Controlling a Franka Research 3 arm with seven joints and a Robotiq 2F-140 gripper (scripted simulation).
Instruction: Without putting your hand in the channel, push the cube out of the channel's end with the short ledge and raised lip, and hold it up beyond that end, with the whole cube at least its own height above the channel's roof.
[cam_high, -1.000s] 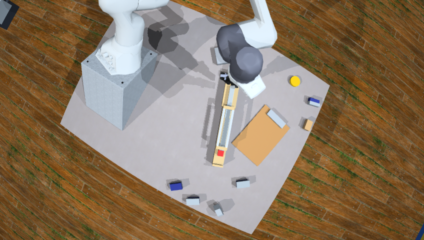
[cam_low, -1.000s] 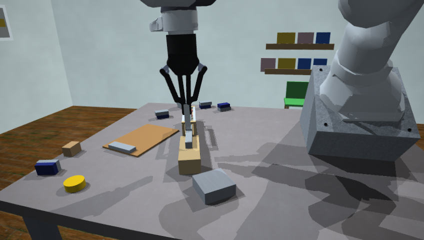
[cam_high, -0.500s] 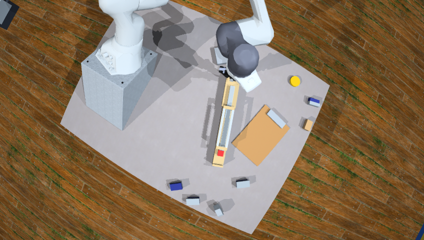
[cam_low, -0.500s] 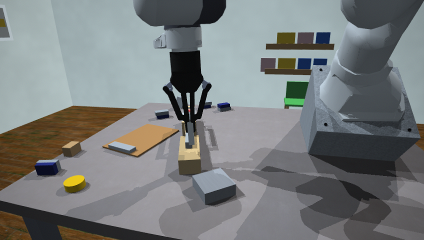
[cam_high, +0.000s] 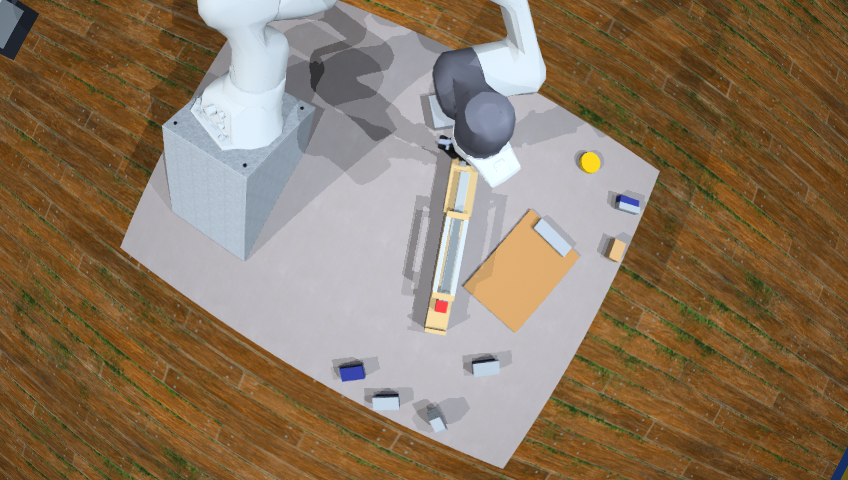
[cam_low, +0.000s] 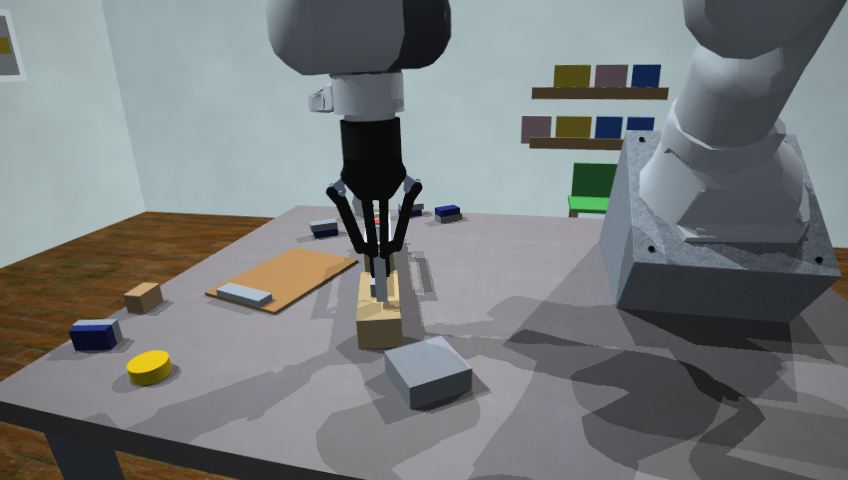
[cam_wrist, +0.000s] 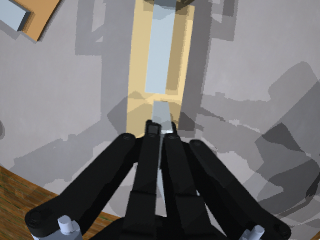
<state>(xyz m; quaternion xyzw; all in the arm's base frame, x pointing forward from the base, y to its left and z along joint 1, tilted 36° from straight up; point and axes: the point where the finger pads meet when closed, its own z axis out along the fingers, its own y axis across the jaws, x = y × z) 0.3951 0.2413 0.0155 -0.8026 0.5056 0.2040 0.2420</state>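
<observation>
Now: hand 280 mm to the left of the red cube, 140 mm short of it and 30 mm above it. Also, from my hand: grey block: 100 mm behind, 90 mm to the left, 70 mm below; then blue block: 390 mm ahead, 170 mm to the left, 70 mm below; then yellow disc: 250 mm ahead, 190 mm to the left, 80 mm below.
</observation>
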